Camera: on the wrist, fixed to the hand. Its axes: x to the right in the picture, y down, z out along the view.
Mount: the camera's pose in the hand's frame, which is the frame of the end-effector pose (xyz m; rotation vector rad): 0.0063 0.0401 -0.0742 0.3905 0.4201 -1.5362
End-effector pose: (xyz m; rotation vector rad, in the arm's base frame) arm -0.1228 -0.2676 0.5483 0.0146 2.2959 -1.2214
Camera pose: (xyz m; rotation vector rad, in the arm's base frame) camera -0.1515 -0.1880 0.5478 1.1956 -1.4833 1.7062
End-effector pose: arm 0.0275 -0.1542 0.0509 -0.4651 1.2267 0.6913
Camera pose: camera -0.0507 -0.1735 0.0252 -1.0394 0.9743 -0.9702
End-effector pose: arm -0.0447 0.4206 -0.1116 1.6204 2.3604 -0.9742
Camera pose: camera 0.0063 0.4763 -0.0736 0.2463 -2.1386 0.7397
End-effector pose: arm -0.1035 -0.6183 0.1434 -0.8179 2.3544 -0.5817
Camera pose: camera -0.1716 -0.5783 0.1736 2.1778 -1.2296 1.6775
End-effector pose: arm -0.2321 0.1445 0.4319 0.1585 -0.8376 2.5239
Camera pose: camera -0.2537 0.1627 0.3522 0.2484 0.0755 1.1210
